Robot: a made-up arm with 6 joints.
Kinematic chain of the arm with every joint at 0, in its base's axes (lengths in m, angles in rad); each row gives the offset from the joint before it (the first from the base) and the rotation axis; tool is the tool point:
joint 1: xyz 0 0 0.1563 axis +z
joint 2: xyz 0 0.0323 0 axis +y
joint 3: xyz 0 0 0.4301 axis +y
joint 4: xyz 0 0 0.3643 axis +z
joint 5: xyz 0 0 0 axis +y
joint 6: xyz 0 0 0.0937 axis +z
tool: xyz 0 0 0
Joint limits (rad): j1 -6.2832..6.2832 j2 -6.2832..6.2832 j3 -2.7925..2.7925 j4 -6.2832..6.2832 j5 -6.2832..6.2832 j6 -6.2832..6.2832
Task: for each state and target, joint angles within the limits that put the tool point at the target. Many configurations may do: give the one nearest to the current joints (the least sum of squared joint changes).
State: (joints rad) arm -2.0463 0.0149 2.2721 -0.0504 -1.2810 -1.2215
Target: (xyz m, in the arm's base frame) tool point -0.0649 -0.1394 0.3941
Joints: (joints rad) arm -2.1725 -0.5155 2.6857 0.0743 -1.4323 -1.2215
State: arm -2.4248 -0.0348 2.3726 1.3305 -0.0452 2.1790
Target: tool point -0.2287 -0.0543 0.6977
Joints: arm -2.9453 -0.4630 1.6962 1.3092 -0.2644 2.1790
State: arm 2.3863 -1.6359 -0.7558 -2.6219 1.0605 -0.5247
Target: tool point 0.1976 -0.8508 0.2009
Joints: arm 1.8122 -1.4163 -0.1174 -2.6444 0.4830 -0.5247
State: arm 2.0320 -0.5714 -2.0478 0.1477 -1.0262 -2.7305
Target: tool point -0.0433 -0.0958 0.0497
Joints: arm 1.5485 -1.0310 -2.6259 -0.1169 -0.9440 -2.7305
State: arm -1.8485 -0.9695 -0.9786 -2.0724 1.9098 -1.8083
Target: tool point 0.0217 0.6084 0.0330
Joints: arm -1.6795 -1.2234 -1.1407 -2.0984 1.8949 -1.8083
